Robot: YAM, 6 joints.
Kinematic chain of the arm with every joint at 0, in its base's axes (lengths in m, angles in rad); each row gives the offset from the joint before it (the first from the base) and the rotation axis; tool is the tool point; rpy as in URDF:
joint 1: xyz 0 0 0.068 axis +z
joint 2: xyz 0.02 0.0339 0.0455 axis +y
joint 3: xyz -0.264 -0.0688 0 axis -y
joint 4: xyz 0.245 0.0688 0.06 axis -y
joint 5: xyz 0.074 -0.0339 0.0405 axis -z
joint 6: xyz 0.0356 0 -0.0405 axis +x
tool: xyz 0 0 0 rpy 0 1.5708 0
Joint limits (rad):
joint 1: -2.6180..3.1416
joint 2: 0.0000..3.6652
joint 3: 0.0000..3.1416
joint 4: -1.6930..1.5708
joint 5: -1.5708..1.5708
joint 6: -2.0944..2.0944
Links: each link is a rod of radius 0.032 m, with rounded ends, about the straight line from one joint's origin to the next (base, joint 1, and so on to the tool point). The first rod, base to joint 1, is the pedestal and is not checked.
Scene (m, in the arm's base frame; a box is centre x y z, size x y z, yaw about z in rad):
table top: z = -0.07
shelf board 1: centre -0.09 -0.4 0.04 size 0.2 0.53 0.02 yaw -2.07
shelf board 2: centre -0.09 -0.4 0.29 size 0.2 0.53 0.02 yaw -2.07
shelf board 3: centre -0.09 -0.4 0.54 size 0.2 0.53 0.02 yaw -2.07
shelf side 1: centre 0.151 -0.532 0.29 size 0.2 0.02 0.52 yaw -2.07
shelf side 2: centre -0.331 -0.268 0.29 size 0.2 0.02 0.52 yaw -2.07
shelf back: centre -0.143 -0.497 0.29 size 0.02 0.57 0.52 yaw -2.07
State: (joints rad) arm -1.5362 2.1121 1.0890 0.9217 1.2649 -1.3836
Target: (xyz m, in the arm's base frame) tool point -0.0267 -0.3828 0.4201
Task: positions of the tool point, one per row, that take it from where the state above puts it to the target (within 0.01 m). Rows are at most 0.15 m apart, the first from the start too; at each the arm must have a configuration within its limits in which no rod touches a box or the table.
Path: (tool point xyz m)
1: 0.0221 -0.3718 0.1585
2: 0.0515 -0.3174 0.1585
3: 0.0679 -0.2599 0.1533
4: 0.0708 -0.2829 0.2821
5: 0.0499 -0.2424 0.4201
6: 0.0226 -0.3141 0.4283
7: -0.0267 -0.3828 0.4201

